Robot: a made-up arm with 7 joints.
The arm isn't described. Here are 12 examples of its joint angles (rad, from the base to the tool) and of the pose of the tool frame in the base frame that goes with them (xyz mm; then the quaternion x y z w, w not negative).
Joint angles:
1: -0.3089 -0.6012 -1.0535 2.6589 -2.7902 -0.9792 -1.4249
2: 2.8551 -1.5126 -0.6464 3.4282 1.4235 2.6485 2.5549
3: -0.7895 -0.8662 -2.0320 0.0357 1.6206 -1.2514 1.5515
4: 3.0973 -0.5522 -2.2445 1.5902 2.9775 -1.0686 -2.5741
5: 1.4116 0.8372 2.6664 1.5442 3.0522 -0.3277 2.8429
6: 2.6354 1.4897 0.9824 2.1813 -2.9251 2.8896 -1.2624
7: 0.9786 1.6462 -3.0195 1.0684 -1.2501 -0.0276 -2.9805
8: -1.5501 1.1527 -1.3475 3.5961 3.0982 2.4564 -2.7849
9: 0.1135 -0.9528 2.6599 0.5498 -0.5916 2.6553 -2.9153
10: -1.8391 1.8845 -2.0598 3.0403 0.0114 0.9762 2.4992
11: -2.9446 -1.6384 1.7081 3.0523 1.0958 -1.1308 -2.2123
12: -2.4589 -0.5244 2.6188 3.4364 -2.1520 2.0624 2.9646
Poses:
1: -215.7 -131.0 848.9 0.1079 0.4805 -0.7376 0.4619
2: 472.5 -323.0 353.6 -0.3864 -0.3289 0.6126 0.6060
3: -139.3 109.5 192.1 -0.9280 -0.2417 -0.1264 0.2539
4: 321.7 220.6 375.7 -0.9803 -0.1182 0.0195 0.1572
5: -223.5 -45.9 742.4 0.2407 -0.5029 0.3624 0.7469
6: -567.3 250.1 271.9 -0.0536 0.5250 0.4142 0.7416
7: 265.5 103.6 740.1 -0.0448 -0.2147 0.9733 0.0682
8: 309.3 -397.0 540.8 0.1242 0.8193 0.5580 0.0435
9: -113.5 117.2 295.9 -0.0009 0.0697 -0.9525 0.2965
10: -257.8 -731.6 73.8 -0.0146 -0.6165 0.2992 0.7281
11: 597.0 190.9 414.3 -0.0535 0.2993 0.4454 0.8421
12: 62.1 37.7 954.7 0.5979 0.4858 -0.5577 0.3089
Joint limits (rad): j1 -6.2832..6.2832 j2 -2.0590..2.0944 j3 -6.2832..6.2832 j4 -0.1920..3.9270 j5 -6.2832..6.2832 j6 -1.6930..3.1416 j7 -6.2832..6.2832
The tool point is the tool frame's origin. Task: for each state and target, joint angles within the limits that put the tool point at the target. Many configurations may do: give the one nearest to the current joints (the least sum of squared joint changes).
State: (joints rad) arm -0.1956 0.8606 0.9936 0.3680 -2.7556 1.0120 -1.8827
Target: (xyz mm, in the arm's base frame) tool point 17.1 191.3 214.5
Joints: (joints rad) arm -0.7903 1.0989 1.3188 0.1812 -2.6884 0.3760 -1.8827
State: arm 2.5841 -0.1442 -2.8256 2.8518 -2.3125 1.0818 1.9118
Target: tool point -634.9 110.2 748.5
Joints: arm 2.8155 0.7613 -2.8689 3.2988 -2.3720 1.1452 1.9118
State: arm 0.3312 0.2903 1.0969 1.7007 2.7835 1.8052 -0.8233
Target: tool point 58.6 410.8 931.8
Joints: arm 0.5143 0.2459 1.1764 1.9912 2.8194 1.5628 -0.8233
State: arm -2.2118 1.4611 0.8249 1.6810 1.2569 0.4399 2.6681
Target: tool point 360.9 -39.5 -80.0
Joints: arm -1.6863 2.0057 0.8625 1.0661 1.2812 0.5283 2.6681
